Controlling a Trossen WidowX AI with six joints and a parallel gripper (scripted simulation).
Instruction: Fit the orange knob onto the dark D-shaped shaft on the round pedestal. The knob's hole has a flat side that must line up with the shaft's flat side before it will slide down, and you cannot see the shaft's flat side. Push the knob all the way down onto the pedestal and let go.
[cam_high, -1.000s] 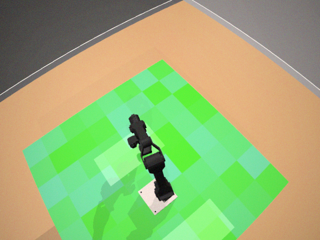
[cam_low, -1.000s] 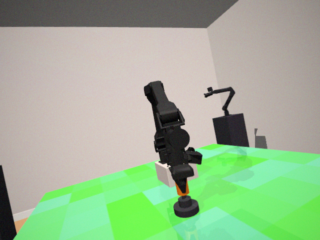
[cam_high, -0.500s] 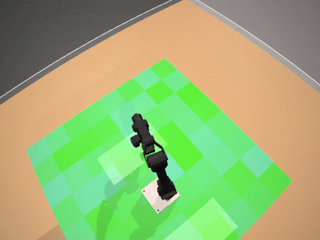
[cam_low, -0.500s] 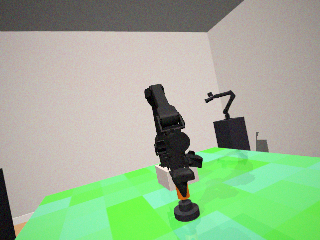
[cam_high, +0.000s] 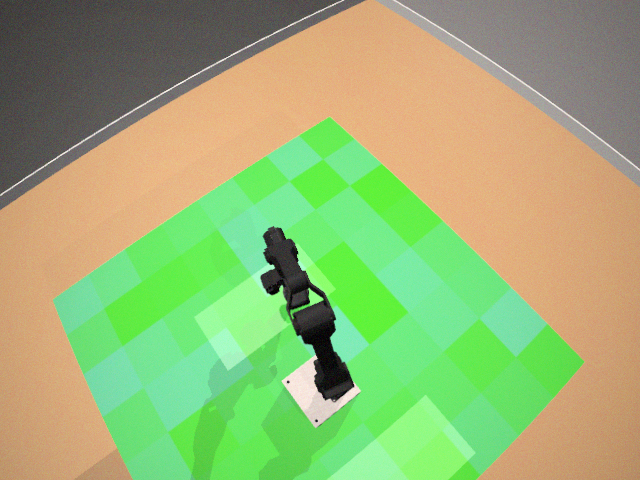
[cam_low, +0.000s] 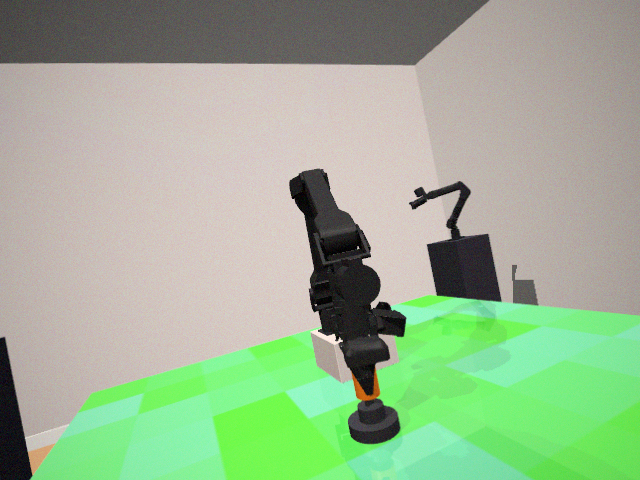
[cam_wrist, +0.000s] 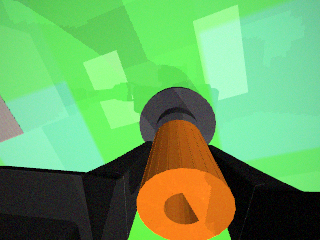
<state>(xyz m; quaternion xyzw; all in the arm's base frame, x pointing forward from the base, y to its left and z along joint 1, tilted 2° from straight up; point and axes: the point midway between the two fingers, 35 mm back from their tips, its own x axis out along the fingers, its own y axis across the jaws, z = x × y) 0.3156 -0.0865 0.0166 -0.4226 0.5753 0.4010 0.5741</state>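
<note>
Now: the round pedestal 4 cm below my gripper tip. From my gripper tip the other things lie so: orange knob (2 cm above).
</note>
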